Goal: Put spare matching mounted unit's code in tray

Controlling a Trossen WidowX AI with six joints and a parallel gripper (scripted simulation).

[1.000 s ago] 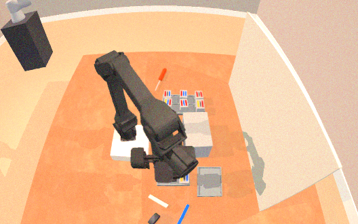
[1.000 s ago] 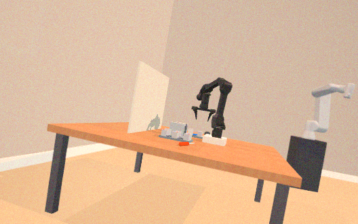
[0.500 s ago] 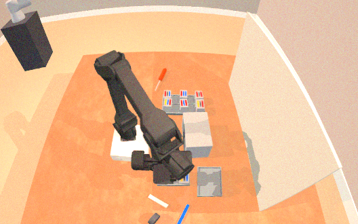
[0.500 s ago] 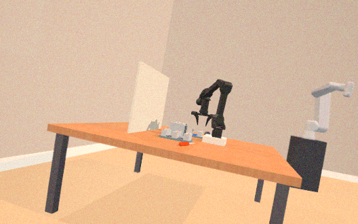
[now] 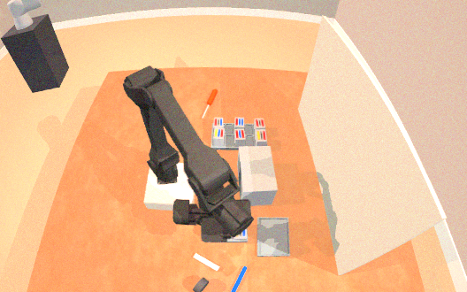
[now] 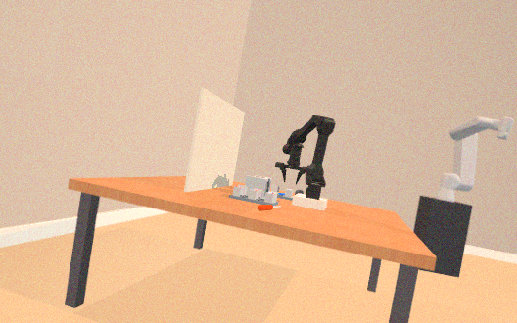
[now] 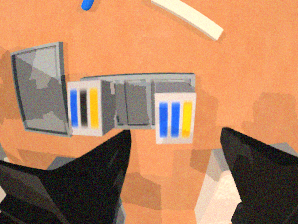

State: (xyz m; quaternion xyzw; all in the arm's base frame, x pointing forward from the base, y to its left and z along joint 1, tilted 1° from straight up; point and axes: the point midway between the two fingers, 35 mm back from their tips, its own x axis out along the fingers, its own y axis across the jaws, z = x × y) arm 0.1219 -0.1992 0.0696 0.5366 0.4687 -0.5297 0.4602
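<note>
Right now my gripper tip is 4 cm short of the grey rack and 8 cm above it. The rest, counted from my gripper tip: white bar (3 cm behind, 9 cm to the right, 8 cm below); then mounted unit (16 cm ahead, 16 cm to the left, 3 cm below); then grey tray (17 cm ahead, 4 cm to the right, 8 cm below).
</note>
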